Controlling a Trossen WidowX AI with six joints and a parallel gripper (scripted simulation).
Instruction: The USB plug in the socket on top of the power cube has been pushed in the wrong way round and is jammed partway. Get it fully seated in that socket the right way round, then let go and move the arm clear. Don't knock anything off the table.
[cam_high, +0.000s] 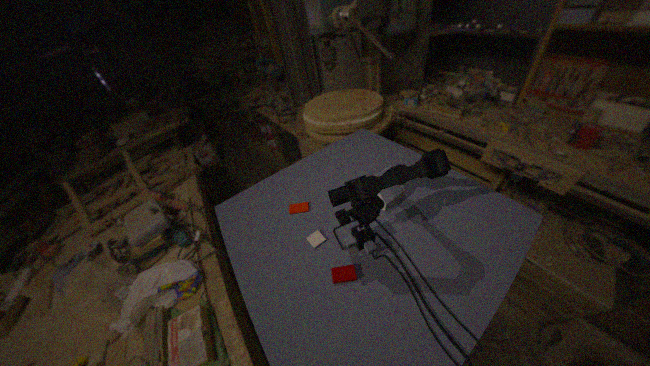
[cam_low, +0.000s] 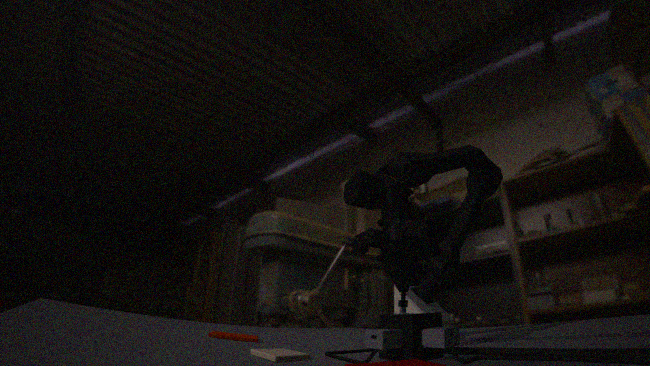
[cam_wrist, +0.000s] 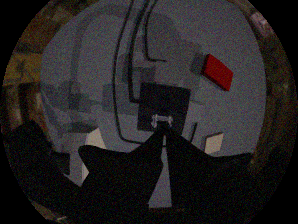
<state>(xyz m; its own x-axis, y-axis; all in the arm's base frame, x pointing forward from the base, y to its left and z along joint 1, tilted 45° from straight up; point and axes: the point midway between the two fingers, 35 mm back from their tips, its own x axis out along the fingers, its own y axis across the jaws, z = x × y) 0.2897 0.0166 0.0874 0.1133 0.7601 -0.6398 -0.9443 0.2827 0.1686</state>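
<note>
Right now the USB plug is 2 cm below my gripper tip. Round my gripper tip: white tile: 15 cm ahead, 14 cm to the right, 11 cm below; red tile: 17 cm ahead, 7 cm to the left, 11 cm below; orange tile: 10 cm ahead, 36 cm to the right, 11 cm below.
</note>
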